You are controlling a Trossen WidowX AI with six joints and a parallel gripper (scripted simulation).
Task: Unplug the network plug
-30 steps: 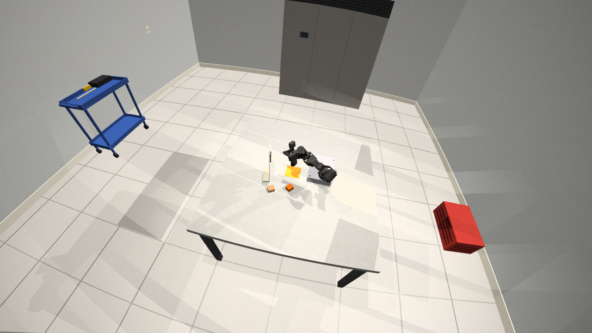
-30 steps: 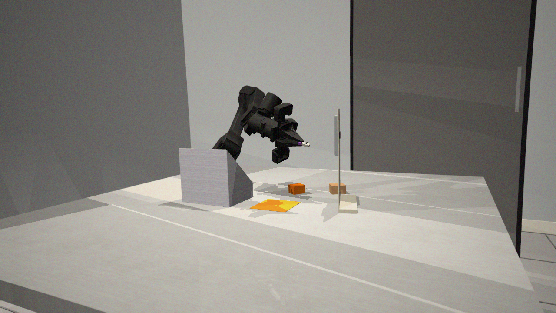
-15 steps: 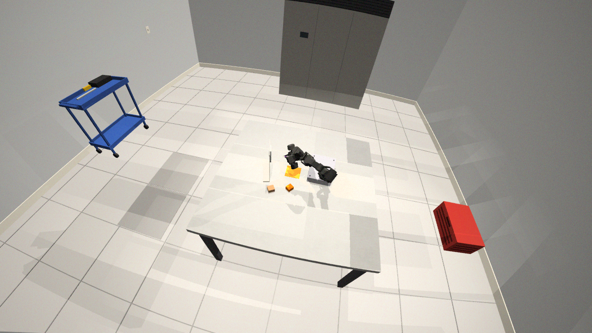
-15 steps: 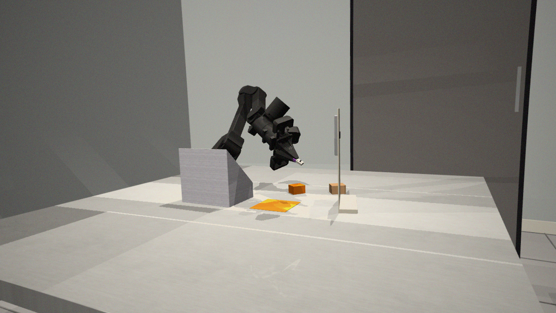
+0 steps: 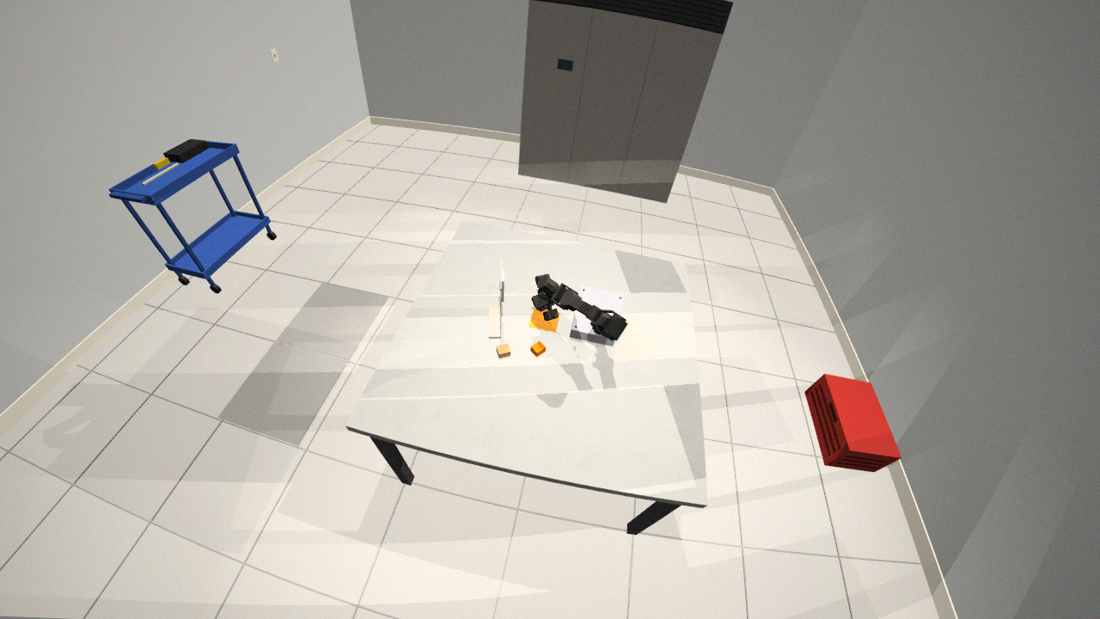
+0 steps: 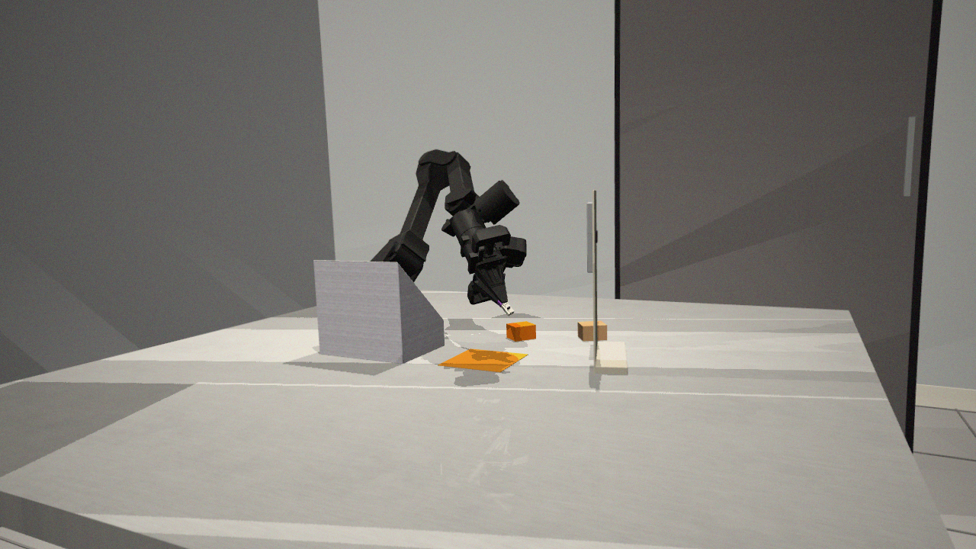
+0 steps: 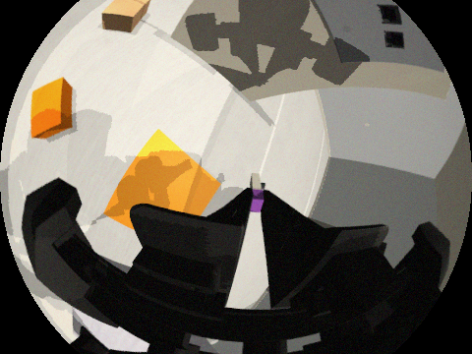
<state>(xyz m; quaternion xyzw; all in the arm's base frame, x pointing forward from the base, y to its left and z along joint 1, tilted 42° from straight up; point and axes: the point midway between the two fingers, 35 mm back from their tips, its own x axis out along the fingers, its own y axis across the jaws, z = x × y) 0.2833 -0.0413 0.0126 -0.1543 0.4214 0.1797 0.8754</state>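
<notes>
My gripper tip is 11 cm above the orange marked square, 5 cm past it and 1 cm to the right of it. Round my gripper tip: orange cube 19 cm to the left, 9 cm below, 6 cm behind; then network plug right at my gripper tip; then upright panel 14 cm ahead, 9 cm to the left, 3 cm above.
</notes>
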